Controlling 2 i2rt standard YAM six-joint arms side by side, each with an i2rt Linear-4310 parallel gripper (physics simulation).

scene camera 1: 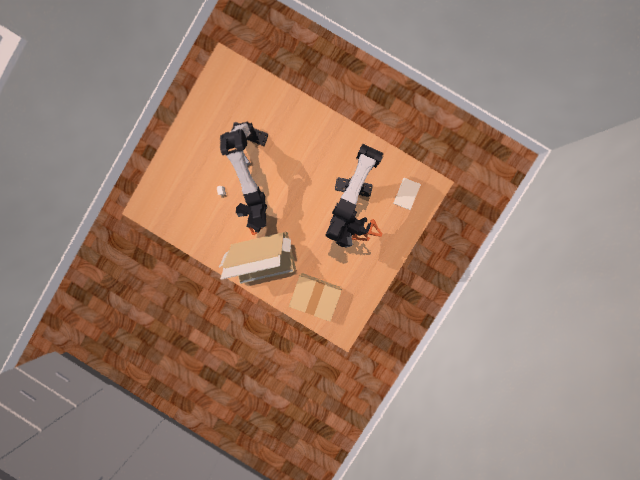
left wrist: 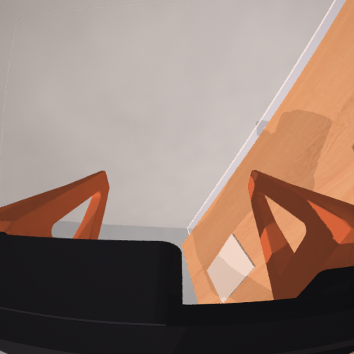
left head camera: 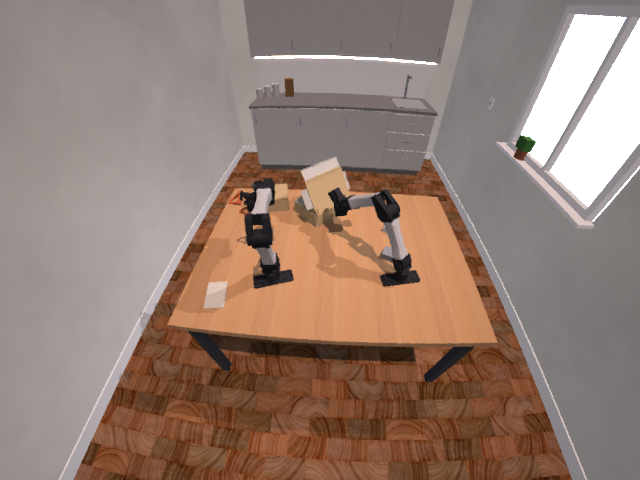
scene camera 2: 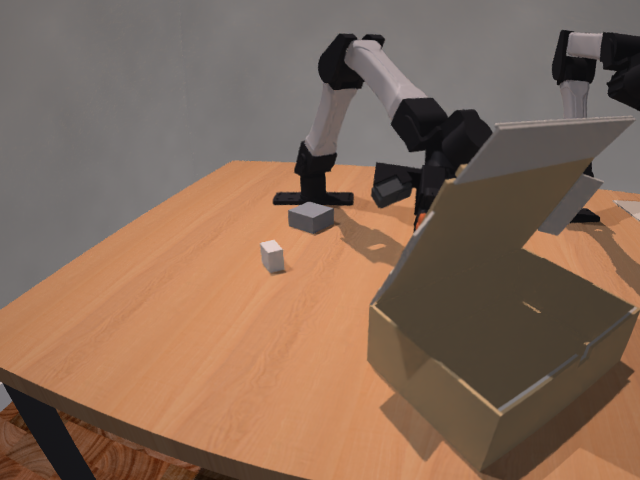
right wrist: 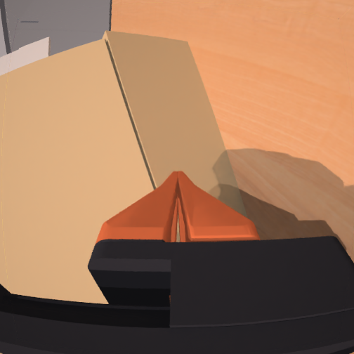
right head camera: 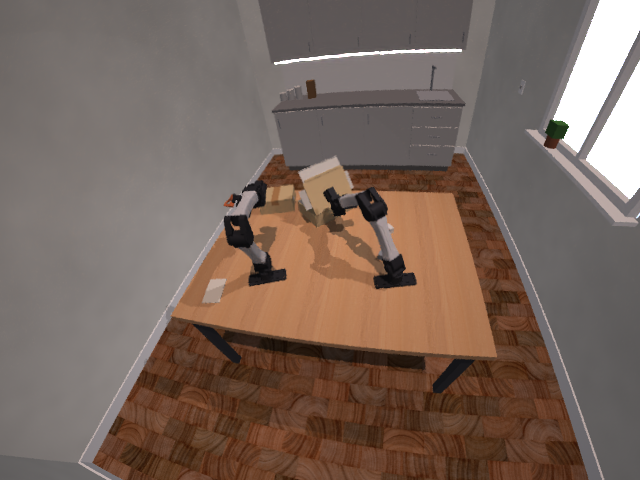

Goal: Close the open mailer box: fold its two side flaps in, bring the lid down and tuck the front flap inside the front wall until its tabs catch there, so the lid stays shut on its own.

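Frame: origin at the left arm's base, x ahead, y up, z right, level; millimetres.
Where they show: left gripper, fingertip midpoint: [scene camera 1: 375,237] [left head camera: 234,207] [right head camera: 230,209]; right gripper, fingertip midpoint: [scene camera 1: 253,234]; left arm's base, link origin: [left head camera: 273,279] [right head camera: 267,277]; right arm's base, link origin: [scene camera 1: 249,134] [left head camera: 400,278] [scene camera 2: 313,200] [right head camera: 394,281].
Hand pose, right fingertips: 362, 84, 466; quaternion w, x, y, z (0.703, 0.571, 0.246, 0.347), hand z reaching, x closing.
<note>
Things, the pixels of their top centre, and the offset from my right fingertips, as dx, dy, dz. "spot": a spot on its surface instead.
- tan mailer box, top centre: [scene camera 2: 516,308] [scene camera 1: 262,258] [right head camera: 325,198] [left head camera: 322,198] +111, +4, -72
- pale front flap, surface spot: [scene camera 2: 547,144] spot: +147, +212, -50
- side flap, surface spot: [scene camera 2: 571,206] spot: +10, +94, -198
- taped carton, top centre: [scene camera 1: 314,298] [left head camera: 270,191] [right head camera: 275,193] +257, +19, -386
- grey block, top centre: [scene camera 2: 310,209] [left head camera: 389,251] -377, -48, +164
- small white block, top centre: [scene camera 2: 271,246] [scene camera 1: 219,190] -195, -44, +240
- pale sheet, top centre: [left head camera: 215,294] [right head camera: 214,290] [scene camera 1: 407,193] -385, -79, -757
The tan mailer box [left head camera: 316,217] [scene camera 1: 271,274] [scene camera 2: 434,392] stands open, its lid [left head camera: 325,188] [right head camera: 325,187] [scene camera 1: 255,250] [scene camera 2: 506,206] [right wrist: 60,165] raised and leaning partly over it. The pale front flap [left head camera: 320,169] [scene camera 1: 250,267] [scene camera 2: 547,144] projects from the lid's raised edge. One side flap [scene camera 2: 571,206] sticks out from the lid's right edge in scene camera 2; the other is seen nearly edge-on. My right gripper [right wrist: 177,179] is shut and empty, low behind the box by the hinge side; contact is unclear. My left gripper [left wrist: 178,178] is open and empty, away from the box.
A taped carton [right head camera: 279,198] [scene camera 1: 315,298] stands beside the mailer box. A grey block [scene camera 2: 310,217] and a small white block [scene camera 1: 221,191] [scene camera 2: 272,256] are near the right arm. A pale sheet [left head camera: 215,294] [scene camera 1: 407,193] [left wrist: 231,267] lies near the left arm's base.
</note>
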